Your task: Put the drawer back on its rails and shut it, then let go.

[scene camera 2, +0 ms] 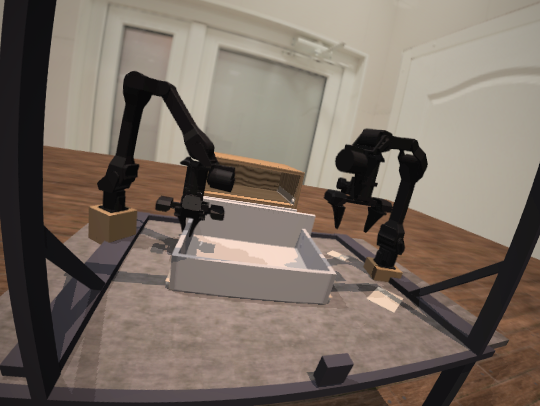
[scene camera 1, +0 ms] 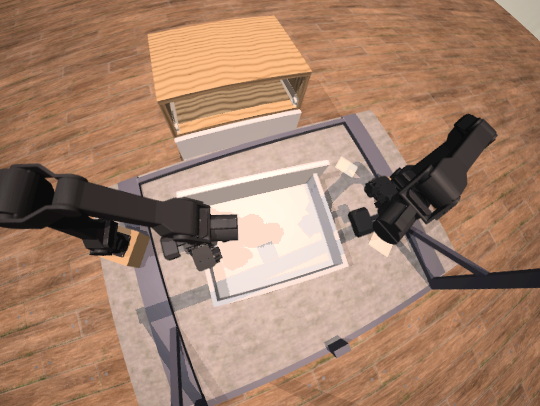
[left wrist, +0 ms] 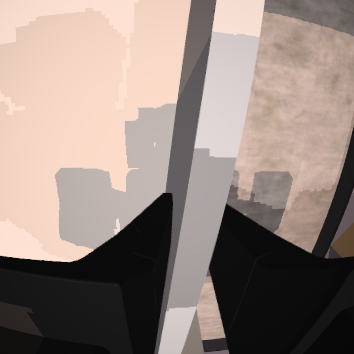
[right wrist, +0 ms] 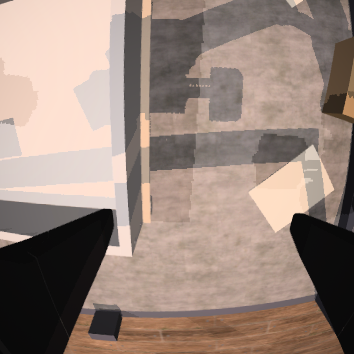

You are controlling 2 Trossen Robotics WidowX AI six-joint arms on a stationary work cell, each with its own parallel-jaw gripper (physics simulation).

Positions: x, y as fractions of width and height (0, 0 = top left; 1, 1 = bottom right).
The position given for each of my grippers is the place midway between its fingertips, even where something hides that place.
Note:
My right gripper (scene camera 2: 0.65, 0.57) is open, holding nothing. A white drawer (scene camera 1: 0.53, 0.58) rests on the table. Further things: my left gripper (scene camera 2: 0.35, 0.58), a wooden cabinet (scene camera 1: 0.55, 0.21), a small dark block (scene camera 2: 0.62, 0.91), a tan arm base (scene camera 2: 0.19, 0.56), a dark metal frame (scene camera 2: 0.13, 0.76) and a white drawer front (scene camera 1: 0.37, 0.35).
The white drawer also shows in scene camera 2 (scene camera 2: 0.47, 0.62), in the left wrist view (left wrist: 0.31, 0.31) and in the right wrist view (right wrist: 0.23, 0.23). My left gripper is seen too in scene camera 1 (scene camera 1: 0.38, 0.60) and in the left wrist view (left wrist: 0.52, 0.57). My right gripper also shows in scene camera 1 (scene camera 1: 0.68, 0.55) and in the right wrist view (right wrist: 0.58, 0.62).

